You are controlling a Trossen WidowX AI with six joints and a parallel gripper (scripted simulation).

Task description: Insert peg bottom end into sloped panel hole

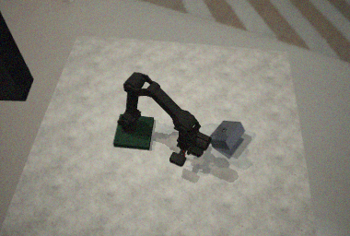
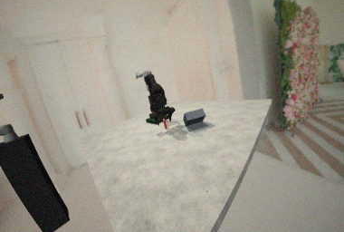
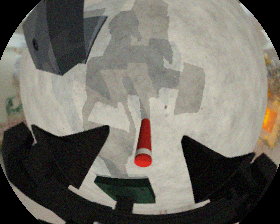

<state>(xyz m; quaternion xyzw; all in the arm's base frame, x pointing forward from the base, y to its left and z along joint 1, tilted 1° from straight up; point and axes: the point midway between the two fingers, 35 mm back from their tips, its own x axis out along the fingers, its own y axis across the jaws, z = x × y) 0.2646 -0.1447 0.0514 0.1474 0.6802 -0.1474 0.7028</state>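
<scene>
Now: the grey sloped panel 20 cm ahead of my gripper tip, 10 cm to the left of it and 2 cm above it. From my gripper tip the other things lie so: red peg: 1 cm above.
</scene>
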